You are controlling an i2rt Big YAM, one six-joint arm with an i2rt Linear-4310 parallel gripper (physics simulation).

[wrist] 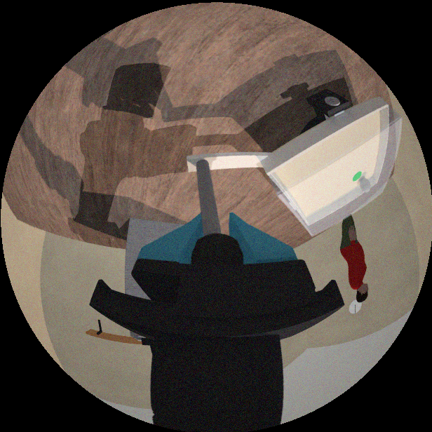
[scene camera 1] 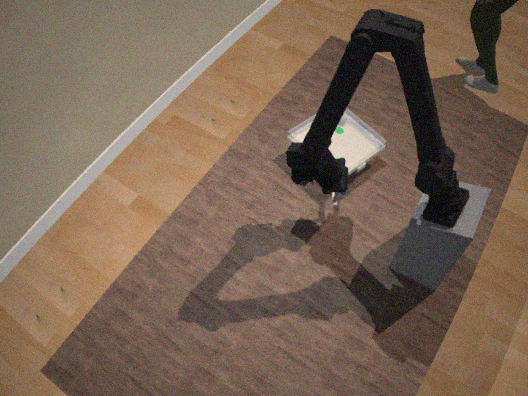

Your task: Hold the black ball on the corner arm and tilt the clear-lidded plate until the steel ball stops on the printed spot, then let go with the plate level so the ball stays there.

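Note:
My gripper (scene camera 1: 342, 192) (wrist: 216, 218) is shut on the black ball (wrist: 217, 251), which sits between its teal fingers. A grey post (wrist: 207, 200) runs from the ball to the end of the pale corner arm (wrist: 237, 161), which joins the plate's near corner. The clear-lidded plate (scene camera 1: 356, 148) (wrist: 320, 175) is raised above the brown surface; its exact tilt is hard to tell. The green printed spot (scene camera 1: 340, 130) (wrist: 357, 176) lies towards the far side. A blurred grey round shape (wrist: 365, 184), apparently the steel ball, shows close beside the spot. The ball cannot be made out in the scene view.
A black stand with a round grey top (wrist: 328, 101) shows under the plate. The robot's base is on a grey block (scene camera 1: 432, 255) (wrist: 142, 245) to the right in the scene view. A person (scene camera 1: 486, 45) (wrist: 356, 265) stands beyond the brown mat (scene camera 1: 235, 350). My arm covers part of the plate there.

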